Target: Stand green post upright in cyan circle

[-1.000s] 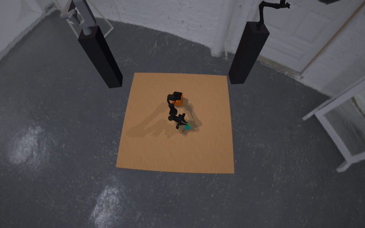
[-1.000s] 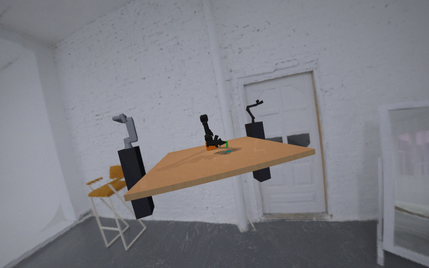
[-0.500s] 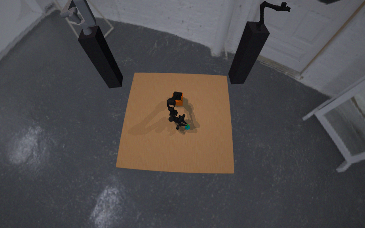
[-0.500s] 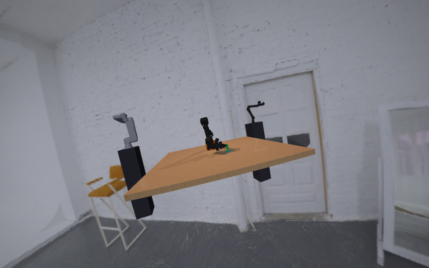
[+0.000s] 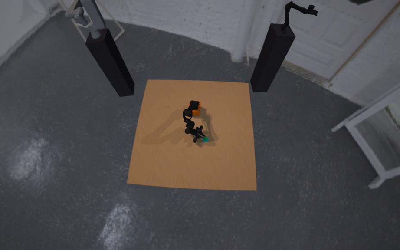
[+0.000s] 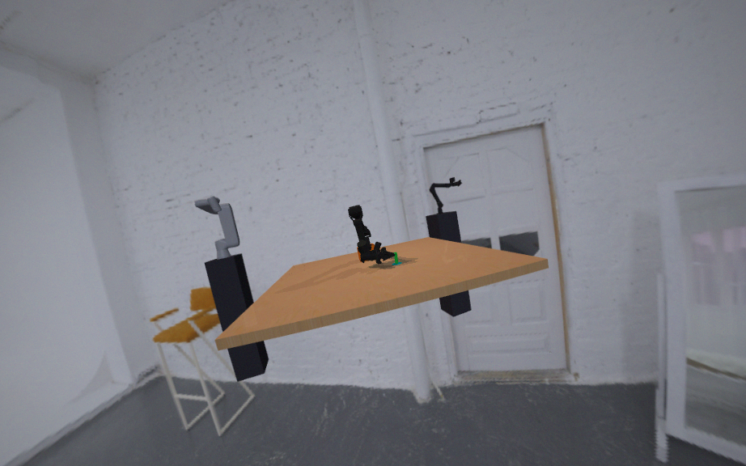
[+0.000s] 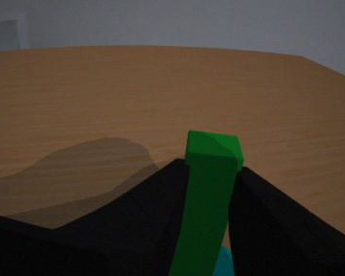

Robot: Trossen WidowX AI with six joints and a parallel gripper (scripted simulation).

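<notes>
My gripper tip is 20 mm above the green post. The rest, counted from my gripper tip: cyan circle 60 mm below.
</notes>
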